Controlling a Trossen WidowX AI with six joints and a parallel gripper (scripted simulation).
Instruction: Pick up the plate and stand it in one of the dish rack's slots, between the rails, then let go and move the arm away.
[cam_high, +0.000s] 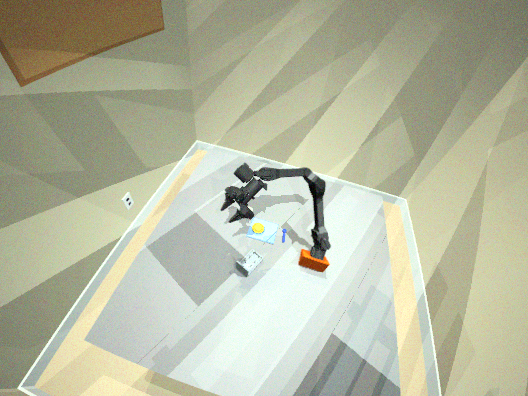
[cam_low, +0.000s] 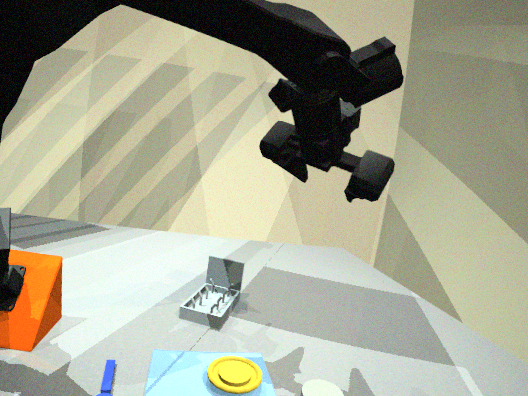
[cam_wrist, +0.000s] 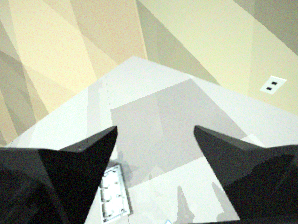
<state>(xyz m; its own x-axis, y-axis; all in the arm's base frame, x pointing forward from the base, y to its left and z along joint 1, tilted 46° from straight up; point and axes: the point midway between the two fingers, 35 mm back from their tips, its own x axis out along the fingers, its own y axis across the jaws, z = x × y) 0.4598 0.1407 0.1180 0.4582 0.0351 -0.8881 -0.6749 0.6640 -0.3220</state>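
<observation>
The yellow plate is 140 mm behind my gripper tip, 140 mm to the right of it and 230 mm below it. Round my gripper tip: white cup (60 mm behind, 210 mm to the right, 220 mm below); grey dish rack (150 mm behind, 70 mm to the left, 220 mm below); light blue mat (170 mm behind, 140 mm to the right, 240 mm below).
</observation>
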